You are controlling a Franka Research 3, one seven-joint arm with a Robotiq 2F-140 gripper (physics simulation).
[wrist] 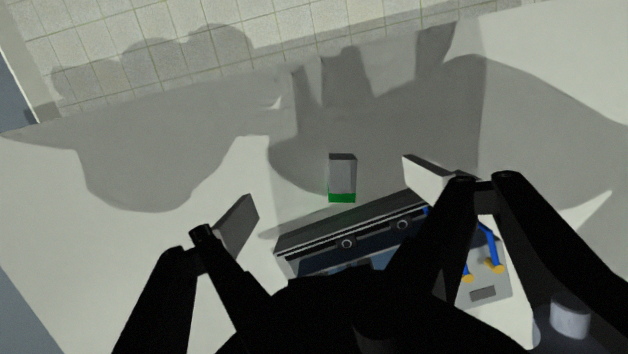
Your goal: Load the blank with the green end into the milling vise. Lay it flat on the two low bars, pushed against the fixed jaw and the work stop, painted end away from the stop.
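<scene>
The blank is a small grey block with a green end. It is on the pale table, near the middle of the wrist view, and its green end points toward the vise. My gripper is open, with one finger pad on each side of the blank in the view and a gap on both sides. The milling vise shows below the blank as a dark grey base edge with two round bolts and a blue body behind it. My gripper's black linkage covers most of the vise; its jaws, low bars and work stop cannot be made out.
A light grey panel with blue levers and yellow-orange tips lies to the right of the vise, partly behind my right finger. A tiled surface runs beyond the table's far edge. Broad shadows fall across the table.
</scene>
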